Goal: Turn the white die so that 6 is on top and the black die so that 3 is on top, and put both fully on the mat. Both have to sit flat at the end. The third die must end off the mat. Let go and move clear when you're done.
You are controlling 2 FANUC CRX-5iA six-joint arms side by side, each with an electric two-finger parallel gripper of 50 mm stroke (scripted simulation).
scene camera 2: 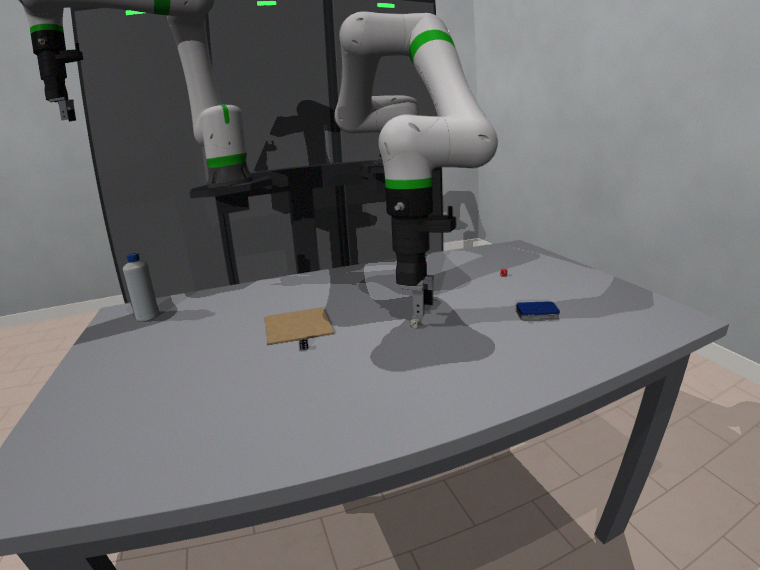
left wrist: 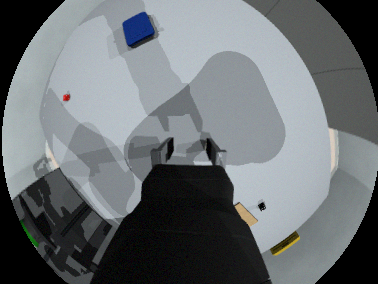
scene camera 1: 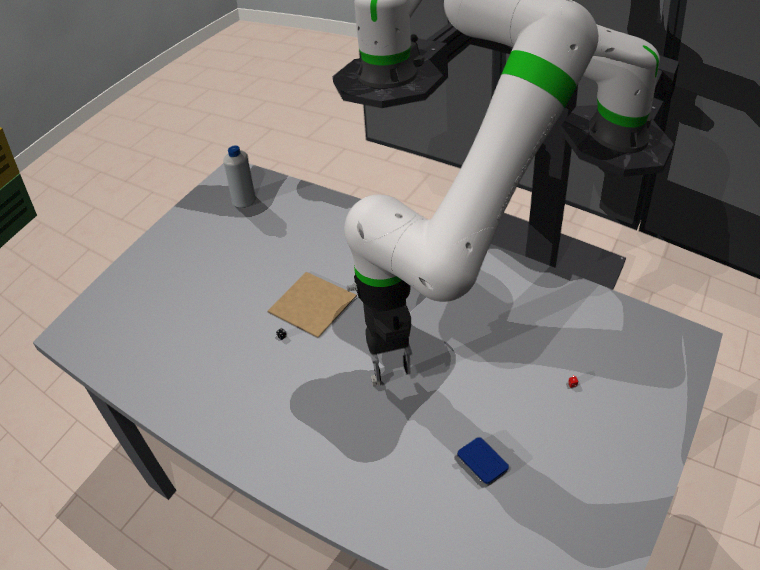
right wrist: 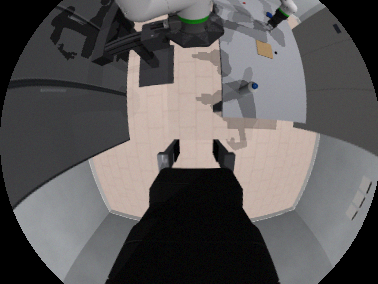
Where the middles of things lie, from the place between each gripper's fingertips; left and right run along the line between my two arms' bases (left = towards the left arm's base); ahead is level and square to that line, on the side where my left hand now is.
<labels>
The blue-topped box (scene camera 1: 477, 456) is 100 mm ahead of my left hand (scene camera 2: 423, 309), 240 mm to the left of it and 30 mm below it. Also, from my left hand: tan mat (scene camera 1: 312, 304): 110 mm behind, 250 mm to the right, 40 mm below; grey bottle (scene camera 2: 136, 271): 350 mm behind, 620 mm to the right, 40 mm above.
The grey bottle is 49 cm below my right hand (scene camera 2: 69, 120), 32 cm ahead of it and 19 cm to the left of it. Round my right hand: tan mat: 57 cm below, 56 cm to the left, 56 cm ahead; then blue-topped box: 105 cm to the left, 77 cm ahead, 56 cm below.
</labels>
